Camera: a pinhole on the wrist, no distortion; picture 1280 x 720 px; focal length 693.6 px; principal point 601.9 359.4 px. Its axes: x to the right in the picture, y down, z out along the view. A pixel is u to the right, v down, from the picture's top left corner.
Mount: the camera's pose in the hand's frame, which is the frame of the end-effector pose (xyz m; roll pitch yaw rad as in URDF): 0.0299 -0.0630 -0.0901 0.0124 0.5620 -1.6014
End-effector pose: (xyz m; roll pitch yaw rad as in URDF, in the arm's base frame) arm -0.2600 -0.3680 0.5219 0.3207 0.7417 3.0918
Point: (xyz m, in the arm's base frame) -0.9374 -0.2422 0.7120
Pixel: outside the picture
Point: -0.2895 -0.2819 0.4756
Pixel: 327.4 554.5
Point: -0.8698 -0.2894 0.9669
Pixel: outside the picture
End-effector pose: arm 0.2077 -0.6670 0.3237 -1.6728 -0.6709 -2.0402
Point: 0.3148 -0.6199 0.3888
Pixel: 441.5 111.1
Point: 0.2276 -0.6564 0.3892
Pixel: 174.1 337.6
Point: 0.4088 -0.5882 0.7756
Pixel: 1049.9 625.4
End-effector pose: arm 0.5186 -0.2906 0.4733 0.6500 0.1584 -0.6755
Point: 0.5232 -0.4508 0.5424
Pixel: 79.8 597.2
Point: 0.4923 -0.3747 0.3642
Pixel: 795.4 543.2
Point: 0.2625 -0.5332 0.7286
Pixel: 292.9 193.3
